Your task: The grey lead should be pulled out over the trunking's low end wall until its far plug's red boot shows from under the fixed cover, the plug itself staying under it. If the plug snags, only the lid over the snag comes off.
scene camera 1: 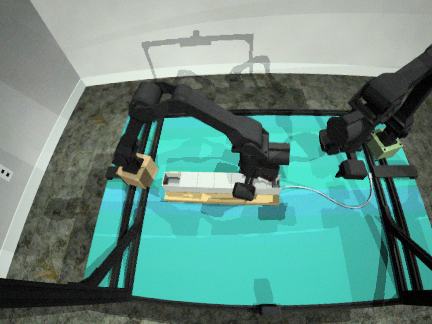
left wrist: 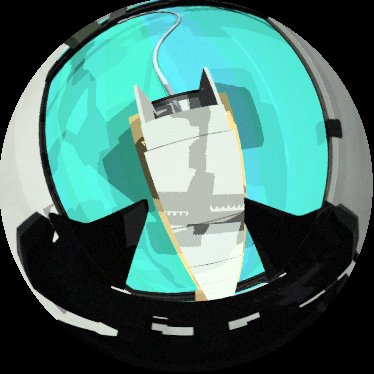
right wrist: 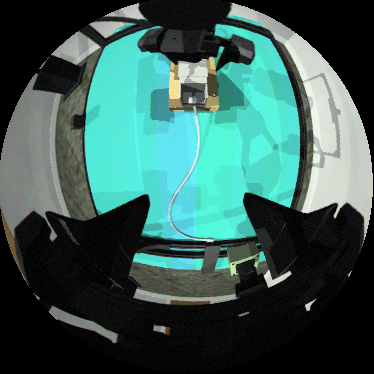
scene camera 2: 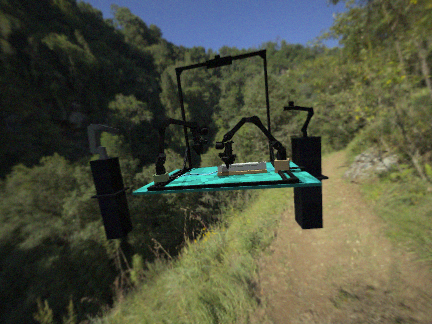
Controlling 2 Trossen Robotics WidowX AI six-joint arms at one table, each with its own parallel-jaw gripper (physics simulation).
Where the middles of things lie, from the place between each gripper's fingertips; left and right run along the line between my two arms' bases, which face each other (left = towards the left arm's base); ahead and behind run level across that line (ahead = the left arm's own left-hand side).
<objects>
Now: the trunking [scene camera 1: 171, 181] 4 cm ahead of my right hand, 33 cm to the left of it and 14 cm below it.
Now: the trunking 10 cm to the left of my left hand, 1 cm below it and 1 cm ahead of it.
</objects>
